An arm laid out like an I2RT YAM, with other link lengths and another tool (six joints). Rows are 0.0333 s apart.
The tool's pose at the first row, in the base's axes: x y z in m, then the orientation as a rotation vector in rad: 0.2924, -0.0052, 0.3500, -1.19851, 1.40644, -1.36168
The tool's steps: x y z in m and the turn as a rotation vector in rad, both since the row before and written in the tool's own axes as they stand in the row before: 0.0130, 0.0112, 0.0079, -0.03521, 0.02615, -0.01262; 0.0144, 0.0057, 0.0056, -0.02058, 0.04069, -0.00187; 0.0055, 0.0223, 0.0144, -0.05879, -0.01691, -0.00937; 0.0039, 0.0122, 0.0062, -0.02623, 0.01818, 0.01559; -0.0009, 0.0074, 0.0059, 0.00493, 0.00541, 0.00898; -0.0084, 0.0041, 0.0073, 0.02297, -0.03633, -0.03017; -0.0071, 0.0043, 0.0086, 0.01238, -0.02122, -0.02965; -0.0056, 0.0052, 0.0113, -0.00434, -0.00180, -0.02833; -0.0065, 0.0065, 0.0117, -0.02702, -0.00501, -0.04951; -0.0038, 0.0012, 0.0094, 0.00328, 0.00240, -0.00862
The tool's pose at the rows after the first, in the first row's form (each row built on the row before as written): 0.2964, -0.0200, 0.3390, -1.21829, 1.44887, -1.37094; 0.2977, -0.0356, 0.3338, -1.21140, 1.49368, -1.39258; 0.3067, -0.0458, 0.3103, -1.26476, 1.52859, -1.34974; 0.3091, -0.0516, 0.2975, -1.25731, 1.57025, -1.33869; 0.3132, -0.0525, 0.2890, -1.24324, 1.57363, -1.34062; 0.3215, -0.0466, 0.2829, -1.27505, 1.51595, -1.34398; 0.3305, -0.0421, 0.2765, -1.30479, 1.47742, -1.35254; 0.3415, -0.0397, 0.2688, -1.33397, 1.46651, -1.36662; 0.3527, -0.0367, 0.2594, -1.39826, 1.46223, -1.37825; 0.3621, -0.0354, 0.2556, -1.40285, 1.45646, -1.38752
